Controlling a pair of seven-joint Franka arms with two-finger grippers.
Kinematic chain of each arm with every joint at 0, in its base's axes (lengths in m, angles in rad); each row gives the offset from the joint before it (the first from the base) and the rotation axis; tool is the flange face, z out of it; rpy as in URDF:
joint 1: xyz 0 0 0.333 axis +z
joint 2: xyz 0 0 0 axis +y
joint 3: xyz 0 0 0.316 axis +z
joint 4: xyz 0.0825 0 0 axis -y
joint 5: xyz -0.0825 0 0.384 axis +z
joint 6: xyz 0 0 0 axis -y
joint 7: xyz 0.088 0 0 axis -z
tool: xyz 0 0 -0.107 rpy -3.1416 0 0
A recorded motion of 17 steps. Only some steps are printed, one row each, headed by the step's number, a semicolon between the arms.
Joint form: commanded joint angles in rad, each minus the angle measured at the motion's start. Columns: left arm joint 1, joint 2, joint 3, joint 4, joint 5, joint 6, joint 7; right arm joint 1, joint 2, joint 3, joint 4, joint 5, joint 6, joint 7.
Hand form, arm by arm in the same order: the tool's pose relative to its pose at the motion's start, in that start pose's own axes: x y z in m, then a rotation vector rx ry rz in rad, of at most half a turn. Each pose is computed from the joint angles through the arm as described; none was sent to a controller.
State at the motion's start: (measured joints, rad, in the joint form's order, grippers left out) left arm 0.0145 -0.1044 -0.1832 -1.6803 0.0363 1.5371 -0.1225; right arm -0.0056 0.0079 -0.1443 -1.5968 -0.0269 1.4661 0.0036
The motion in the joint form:
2: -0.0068 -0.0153 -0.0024 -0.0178 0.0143 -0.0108 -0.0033; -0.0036 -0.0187 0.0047 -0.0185 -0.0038 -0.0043 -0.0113
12: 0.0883 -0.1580 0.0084 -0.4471 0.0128 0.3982 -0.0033; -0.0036 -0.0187 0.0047 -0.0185 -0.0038 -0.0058 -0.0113
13: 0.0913 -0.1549 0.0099 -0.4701 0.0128 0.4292 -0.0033; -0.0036 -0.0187 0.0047 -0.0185 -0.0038 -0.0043 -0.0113
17: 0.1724 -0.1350 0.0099 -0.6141 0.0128 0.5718 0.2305; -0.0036 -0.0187 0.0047 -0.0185 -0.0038 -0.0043 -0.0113
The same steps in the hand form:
2: -0.0065 0.0031 0.0014 0.0192 -0.0107 0.0050; -0.0065 0.0006 -0.0003 -0.0013 -0.0043 -0.0124
12: -0.0253 -0.0433 0.1041 0.0252 0.1034 -0.0900; -0.0066 0.0006 -0.0002 -0.0013 -0.0058 -0.0124
13: -0.0245 -0.0452 0.1139 0.0236 0.1080 -0.0930; -0.0065 0.0006 -0.0003 -0.0013 -0.0043 -0.0124
17: -0.0310 -0.0821 0.1815 0.0290 0.0781 0.0675; -0.0065 0.0006 -0.0003 -0.0013 -0.0043 -0.0124

